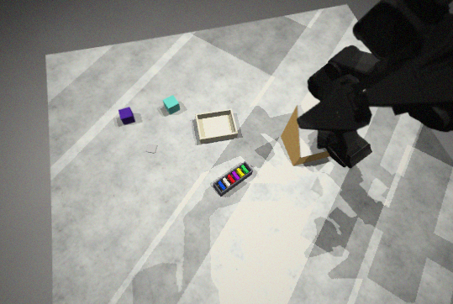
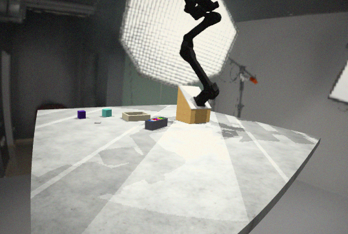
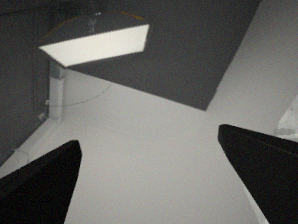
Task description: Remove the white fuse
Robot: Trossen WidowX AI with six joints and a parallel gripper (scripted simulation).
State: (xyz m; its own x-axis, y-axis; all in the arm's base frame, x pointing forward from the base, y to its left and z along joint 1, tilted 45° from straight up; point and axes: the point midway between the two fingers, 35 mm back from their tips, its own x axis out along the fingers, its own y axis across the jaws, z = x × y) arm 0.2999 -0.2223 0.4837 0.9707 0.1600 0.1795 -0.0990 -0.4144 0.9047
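The white fuse lies 30 mm ahead of my gripper tip, 140 mm to the right of it and 610 mm below it. Round my gripper tip: teal cube 150 mm ahead, 460 mm to the right, 620 mm below; beige tray 10 mm ahead, 350 mm to the right, 630 mm below; purple cube 310 mm ahead, 440 mm to the right, 620 mm below.
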